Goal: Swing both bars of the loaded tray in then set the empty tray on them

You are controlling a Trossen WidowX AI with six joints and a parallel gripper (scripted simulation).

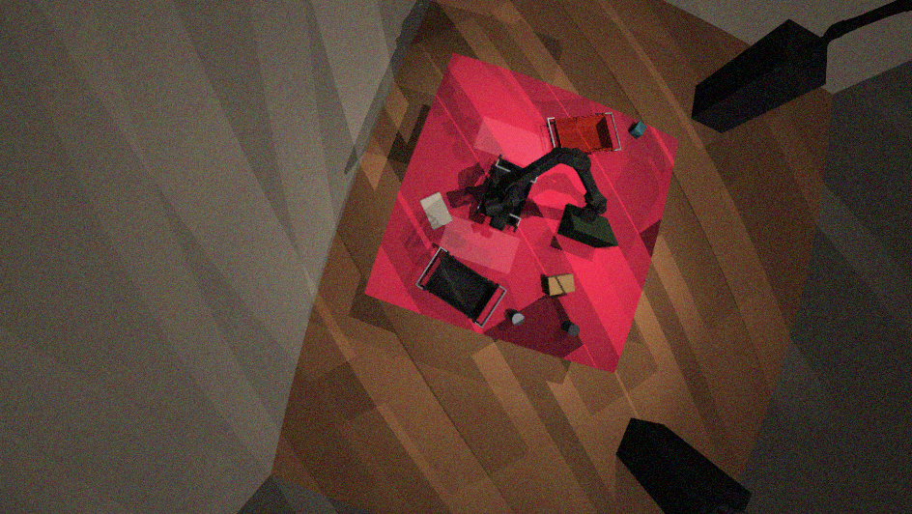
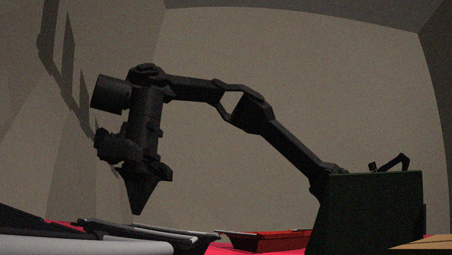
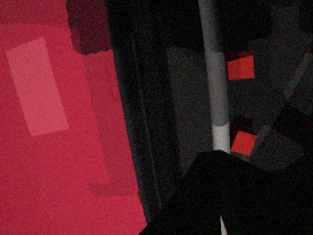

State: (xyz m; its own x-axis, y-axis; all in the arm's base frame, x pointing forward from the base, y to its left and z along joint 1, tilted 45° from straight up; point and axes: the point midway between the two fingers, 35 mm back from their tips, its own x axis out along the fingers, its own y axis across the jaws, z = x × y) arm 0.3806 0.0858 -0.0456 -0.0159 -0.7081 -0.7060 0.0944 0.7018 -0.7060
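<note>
My gripper tip is 50 cm to the left of the red tray, 29 cm past it and 4 cm above it. From my gripper tip the other things lie so: teal block: 67 cm to the right, 57 cm behind, 7 cm below; white block: 27 cm ahead, 9 cm below, 7 cm to the left; tan box: 37 cm behind, 22 cm to the left, 6 cm below.
</note>
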